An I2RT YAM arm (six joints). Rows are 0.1 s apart.
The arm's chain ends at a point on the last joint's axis. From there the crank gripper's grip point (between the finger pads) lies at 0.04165 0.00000 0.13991 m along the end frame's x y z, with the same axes.
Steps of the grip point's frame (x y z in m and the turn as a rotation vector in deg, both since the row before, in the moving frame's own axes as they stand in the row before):
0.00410 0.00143 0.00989 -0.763 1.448 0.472
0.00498 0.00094 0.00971 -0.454 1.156 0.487
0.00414 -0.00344 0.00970 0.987 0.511 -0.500
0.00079 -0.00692 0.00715 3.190 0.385 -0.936
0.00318 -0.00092 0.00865 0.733 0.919 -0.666
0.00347 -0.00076 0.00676 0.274 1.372 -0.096
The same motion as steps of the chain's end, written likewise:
0.00059 -0.00078 0.01100 -0.763 1.448 0.472
0.00217 -0.00053 0.01058 -0.454 1.156 0.487
0.00291 -0.00066 0.01010 0.987 0.511 -0.500
-0.00008 0.00155 0.00767 3.190 0.385 -0.936
0.00095 0.00136 0.00935 0.733 0.919 -0.666
0.00013 -0.00002 0.00780 0.274 1.372 -0.096

